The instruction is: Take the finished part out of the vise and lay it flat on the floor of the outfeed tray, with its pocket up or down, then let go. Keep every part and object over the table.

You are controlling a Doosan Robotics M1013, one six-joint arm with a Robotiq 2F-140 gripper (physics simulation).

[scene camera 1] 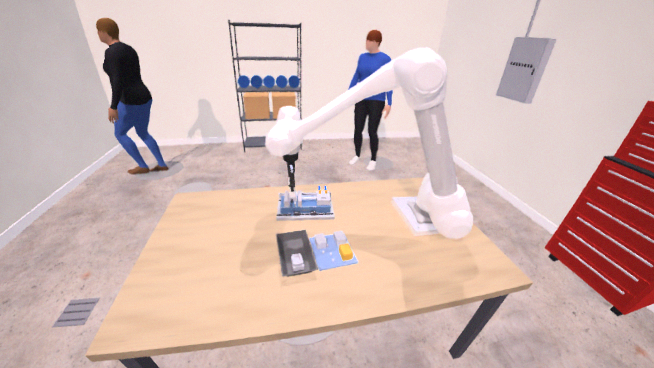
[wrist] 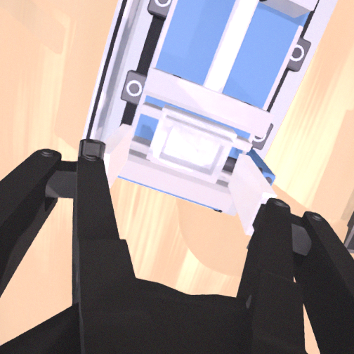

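The finished part, pale with its pocket up, sits between the jaws of the blue and white vise. My gripper points down over the vise's left end, partly open. Its pale finger pads stand at the part's two ends in the wrist view, with gaps, and hold nothing. In scene camera 1 the fingertips cover much of the part, and their exact height beside it is hard to tell. The dark outfeed tray lies in front of the vise; a similar pale part lies in its front half.
A light blue plate adjoins the tray's right side and bears two pale blocks and a yellow block. A blue-ended piece sticks out of the vise beside the right finger. The robot's base stands at the table's right.
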